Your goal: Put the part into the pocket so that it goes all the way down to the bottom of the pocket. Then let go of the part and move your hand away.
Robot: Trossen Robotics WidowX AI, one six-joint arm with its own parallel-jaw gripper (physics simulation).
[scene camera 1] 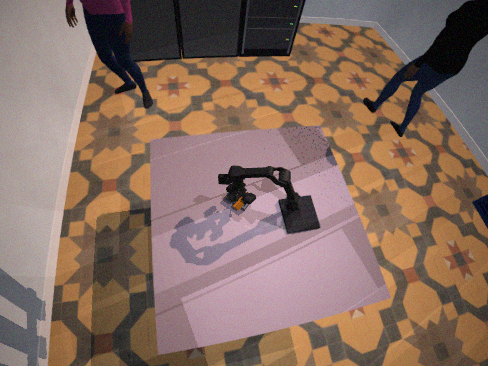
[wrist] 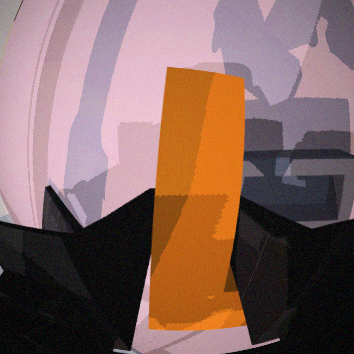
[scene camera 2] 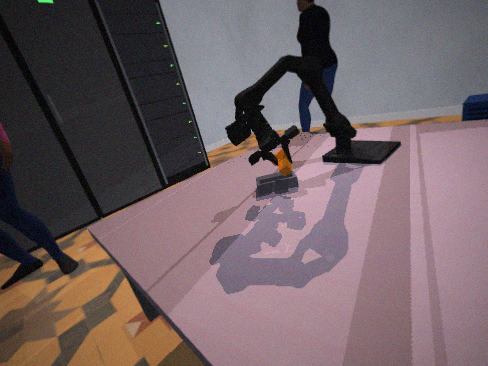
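Pixels of known places: gripper, fingertip midpoint: [scene camera 1: 243, 203] [wrist: 186, 195]; arm's base, origin of the base link: [scene camera 1: 291, 206] [scene camera 2: 343, 151].
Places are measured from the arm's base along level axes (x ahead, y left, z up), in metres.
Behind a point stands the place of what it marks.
The orange part [scene camera 1: 239, 203] @[x 0.321, y -0.094, z 0.082 m] [scene camera 2: 284, 165] @[x 0.342, y -0.085, z 0.074 m] [wrist: 197, 150] @[x 0.325, y -0.099, z 0.078 m] is held between the two black fingers of my gripper [scene camera 1: 240, 200] @[x 0.293, y -0.100, z 0.053 m] [scene camera 2: 281, 158] [wrist: 186, 195] @[x 0.293, y -0.100, z 0.053 m], which is shut on it. In the wrist view its long side runs up the middle, past the fingertips. The grey block with the pocket [scene camera 2: 267, 187] @[x 0.349, y -0.162, z -0.002 m] [wrist: 320, 166] @[x 0.344, y -0.167, z 0.012 m] stands on the table below. In scene camera 2 the part stands steeply, its lower end at the block's top edge; whether they touch cannot be told. In the wrist view the dark pocket opening shows right of the part, partly hidden by the part and the right finger.
The pink table [scene camera 1: 270, 295] @[x 0.333, y 0.422, z -0.024 m] [scene camera 2: 385, 300] @[x 0.676, y 0.230, z -0.024 m] carries the arm's black base plate [scene camera 1: 301, 220] @[x -0.019, y 0.103, z -0.007 m] [scene camera 2: 365, 151] @[x 0.004, y 0.081, z -0.005 m], to the right of the block. The arm's shadow falls on the table. Dark cabinets [scene camera 1: 210, 30] [scene camera 2: 55, 110] and two standing people are beyond the table.
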